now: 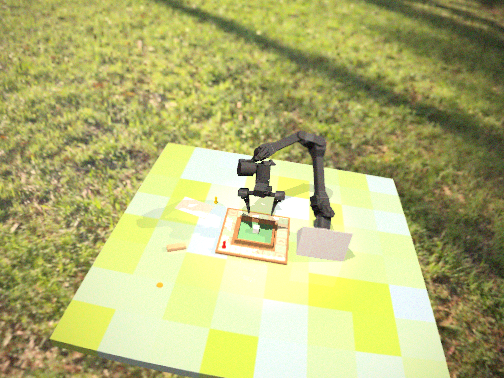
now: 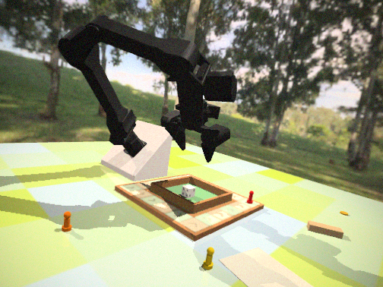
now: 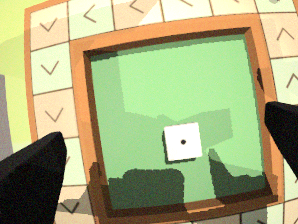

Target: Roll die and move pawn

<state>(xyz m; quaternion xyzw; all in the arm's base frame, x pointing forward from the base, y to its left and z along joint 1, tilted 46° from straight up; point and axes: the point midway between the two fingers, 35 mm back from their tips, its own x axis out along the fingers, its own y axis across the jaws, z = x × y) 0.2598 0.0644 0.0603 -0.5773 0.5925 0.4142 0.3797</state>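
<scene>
Right now the red pawn is 120 mm to the left of my gripper tip, 120 mm ahead of it and 90 mm below it. Also, from my gripper tip: yellow pawn 220 mm ahead, 170 mm to the right, 100 mm below; orange pawn 320 mm to the right, 100 mm below, 10 mm ahead; white die 90 mm below, 20 mm to the right, 10 mm ahead.
</scene>
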